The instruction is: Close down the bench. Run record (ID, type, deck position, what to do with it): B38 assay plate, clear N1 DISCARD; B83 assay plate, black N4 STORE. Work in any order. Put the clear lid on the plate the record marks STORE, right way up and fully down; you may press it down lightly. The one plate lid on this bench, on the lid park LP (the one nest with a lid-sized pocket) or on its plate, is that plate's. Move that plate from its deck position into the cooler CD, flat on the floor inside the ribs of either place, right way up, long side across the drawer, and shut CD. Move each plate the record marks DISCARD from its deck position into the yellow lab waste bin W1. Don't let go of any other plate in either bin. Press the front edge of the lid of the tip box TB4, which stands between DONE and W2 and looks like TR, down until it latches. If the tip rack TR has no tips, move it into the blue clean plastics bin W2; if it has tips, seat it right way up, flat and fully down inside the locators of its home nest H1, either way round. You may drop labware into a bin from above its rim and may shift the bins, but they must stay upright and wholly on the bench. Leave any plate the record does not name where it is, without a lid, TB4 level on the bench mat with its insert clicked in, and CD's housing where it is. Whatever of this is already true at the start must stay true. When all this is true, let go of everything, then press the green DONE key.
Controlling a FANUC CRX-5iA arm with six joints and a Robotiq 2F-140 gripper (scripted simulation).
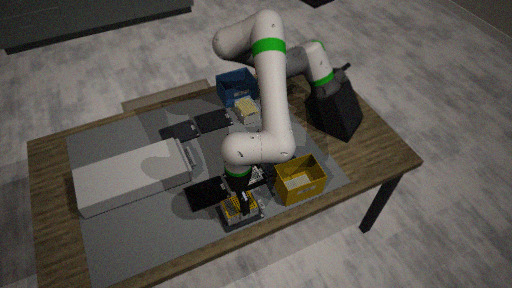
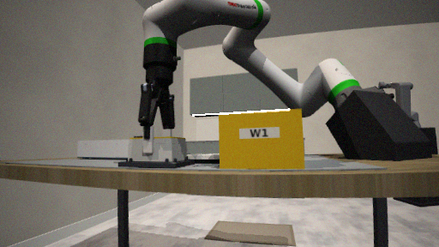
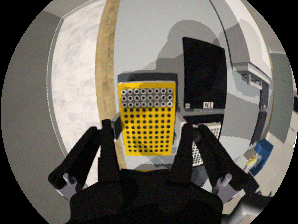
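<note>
My hand is 1 cm past the yellow tip rack TR. The rest, counted from my hand: yellow bin W1: 27 cm behind, 6 cm to the left, 2 cm below; black deck nest: 16 cm to the right, 6 cm below, 5 cm ahead; pale well plate: 12 cm to the right, 12 cm behind, 4 cm below.
</note>
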